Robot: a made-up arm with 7 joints.
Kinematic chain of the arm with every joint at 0, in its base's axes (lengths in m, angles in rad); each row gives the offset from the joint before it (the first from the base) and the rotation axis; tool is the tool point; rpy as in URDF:
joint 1: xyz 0 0 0.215 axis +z
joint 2: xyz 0 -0.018 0.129 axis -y
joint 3: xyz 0 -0.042 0.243 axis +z
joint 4: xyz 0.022 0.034 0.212 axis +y
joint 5: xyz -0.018 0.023 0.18 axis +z
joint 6: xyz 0 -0.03 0.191 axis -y
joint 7: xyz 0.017 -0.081 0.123 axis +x
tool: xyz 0 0 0 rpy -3.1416 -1.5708 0
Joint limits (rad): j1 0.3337..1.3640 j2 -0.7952..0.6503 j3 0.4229..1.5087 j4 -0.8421..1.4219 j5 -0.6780..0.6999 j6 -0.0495..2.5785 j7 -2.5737..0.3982
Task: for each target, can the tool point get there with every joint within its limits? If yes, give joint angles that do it. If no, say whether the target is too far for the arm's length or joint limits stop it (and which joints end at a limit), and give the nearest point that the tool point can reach.
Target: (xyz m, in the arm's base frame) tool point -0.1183 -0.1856 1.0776
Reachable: yes | joints 0.6420 0.4387 0.6699 0.3597 0.5750 2.3120 -0.7792
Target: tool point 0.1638 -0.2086 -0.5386
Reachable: no: joint limits stop it (at a limit: joint 1, joint 2, joint 3, joint 4, joint 5, joint 6) | nearest point 0.5798 0.3508 0.3220 | short by 1.108 m
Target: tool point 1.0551 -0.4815 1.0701
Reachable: no: too far | nearest point 0.6695 -0.2126 0.8892 | short by 0.504 m
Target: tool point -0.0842 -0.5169 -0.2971
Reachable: no: joint limits stop it (at a limit: joint 2, joint 3, joint 4, joint 5) | nearest point -0.1001 -0.6147 0.5728 | short by 0.875 m
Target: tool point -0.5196 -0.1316 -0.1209
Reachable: no: joint limits stop it (at a limit: joint 1, joint 2, joint 3, joint 4, joint 5) | nearest point -0.5110 -0.3484 0.5733 | short by 0.727 m
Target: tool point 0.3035 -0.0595 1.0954
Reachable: yes | joints 0.8185 -0.4416 0.5570 -0.4742 0.2419 1.5723 -1.4162
